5 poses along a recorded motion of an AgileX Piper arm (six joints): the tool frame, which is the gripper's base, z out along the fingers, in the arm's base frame.
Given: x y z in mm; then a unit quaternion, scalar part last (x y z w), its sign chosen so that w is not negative.
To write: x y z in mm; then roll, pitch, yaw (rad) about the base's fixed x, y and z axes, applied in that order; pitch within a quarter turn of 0, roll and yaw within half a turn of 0. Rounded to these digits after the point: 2 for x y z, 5 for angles.
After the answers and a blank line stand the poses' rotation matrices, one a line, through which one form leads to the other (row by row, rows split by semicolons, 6 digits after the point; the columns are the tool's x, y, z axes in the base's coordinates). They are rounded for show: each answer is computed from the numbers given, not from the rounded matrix.
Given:
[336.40 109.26 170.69 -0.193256 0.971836 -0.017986 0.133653]
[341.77 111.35 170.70 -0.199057 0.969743 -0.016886 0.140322]
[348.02 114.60 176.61 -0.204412 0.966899 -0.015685 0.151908]
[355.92 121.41 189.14 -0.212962 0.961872 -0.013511 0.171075]
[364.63 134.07 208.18 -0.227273 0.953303 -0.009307 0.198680]
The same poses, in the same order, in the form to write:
[336.40 109.26 170.69 -3.05195 0.25560 -2.73747]
[341.77 111.35 170.70 -3.04955 0.26865 -2.72423]
[348.02 114.60 176.61 -3.04494 0.29146 -2.71071]
[355.92 121.41 189.14 -3.03693 0.32927 -2.68841]
[364.63 134.07 208.18 -3.02479 0.38394 -2.65079]

-0.889578 -0.370819 0.266729; -0.380434 0.924657 0.016700; -0.252826 -0.086617 -0.963627
-0.881372 -0.381329 0.278875; -0.390807 0.920182 0.023114; -0.265430 -0.088614 -0.960049
-0.870279 -0.390526 0.300172; -0.400057 0.915939 0.031772; -0.287347 -0.092435 -0.953356
-0.850761 -0.405062 0.334859; -0.414307 0.908929 0.046873; -0.323350 -0.098857 -0.941102
-0.817746 -0.429622 0.383035; -0.437018 0.896521 0.072564; -0.374574 -0.108054 -0.920879

